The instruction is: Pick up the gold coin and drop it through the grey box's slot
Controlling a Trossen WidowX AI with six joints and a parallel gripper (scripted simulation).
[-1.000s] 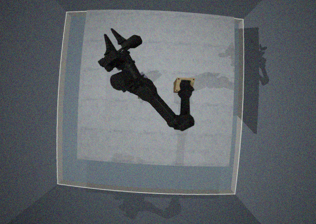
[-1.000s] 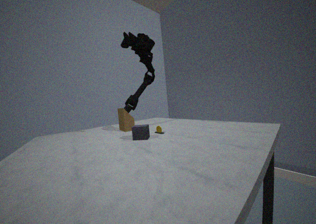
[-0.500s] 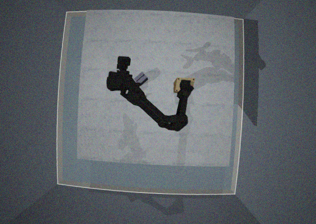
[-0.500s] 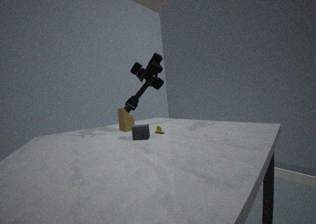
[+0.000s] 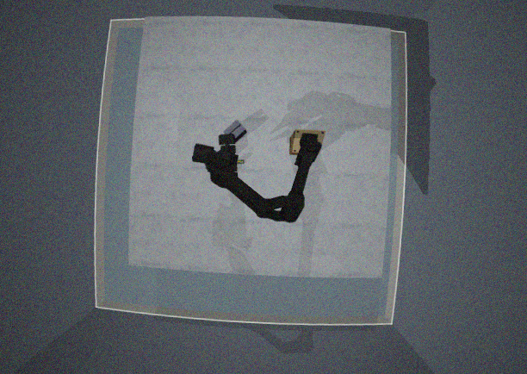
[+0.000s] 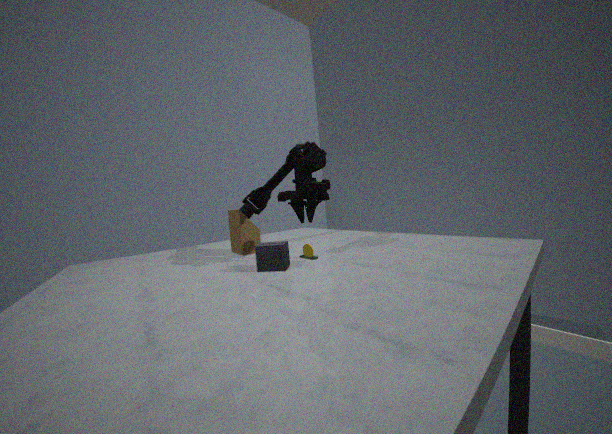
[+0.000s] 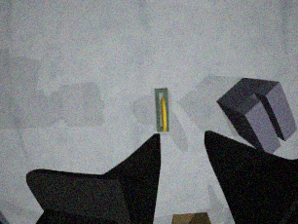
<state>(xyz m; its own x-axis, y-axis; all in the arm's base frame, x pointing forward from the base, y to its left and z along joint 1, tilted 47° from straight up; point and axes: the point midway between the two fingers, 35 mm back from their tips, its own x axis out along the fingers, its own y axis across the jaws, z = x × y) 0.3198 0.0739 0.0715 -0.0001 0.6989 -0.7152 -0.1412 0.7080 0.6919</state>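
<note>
My gripper tip is 1 cm past the gold coin and 10 cm above it.
</note>
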